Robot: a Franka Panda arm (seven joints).
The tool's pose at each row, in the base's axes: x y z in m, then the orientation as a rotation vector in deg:
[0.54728, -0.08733, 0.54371, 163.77, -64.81, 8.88]
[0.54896, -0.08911, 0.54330, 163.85, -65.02, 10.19]
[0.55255, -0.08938, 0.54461, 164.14, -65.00, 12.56]
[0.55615, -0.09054, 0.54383, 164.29, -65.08, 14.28]
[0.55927, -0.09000, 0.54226, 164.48, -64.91, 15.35]
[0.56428, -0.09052, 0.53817, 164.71, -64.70, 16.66]
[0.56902, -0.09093, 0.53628, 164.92, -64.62, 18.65]
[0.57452, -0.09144, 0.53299, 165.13, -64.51, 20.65]
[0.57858, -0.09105, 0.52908, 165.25, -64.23, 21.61]
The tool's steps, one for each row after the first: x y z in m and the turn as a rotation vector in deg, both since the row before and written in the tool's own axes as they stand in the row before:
[0.00238, 0.00014, 0.00070, 0.51, 0.70, 0.15]
[0.00295, -0.00225, -0.00097, 0.95, 1.26, -0.01]
[0.00326, -0.00162, 0.00129, 0.68, 0.91, 0.06]
[0.00161, -0.00250, 0.00190, 0.45, 0.56, -0.11]
[0.00323, -0.00294, 0.00480, 0.56, 0.68, -0.14]
[0.00332, -0.00285, 0.00265, 0.81, 1.04, -0.04]
[0.00360, -0.00319, 0.00427, 0.82, 1.04, -0.05]
[0.00176, -0.00278, 0.00459, 0.36, 0.52, -0.17]

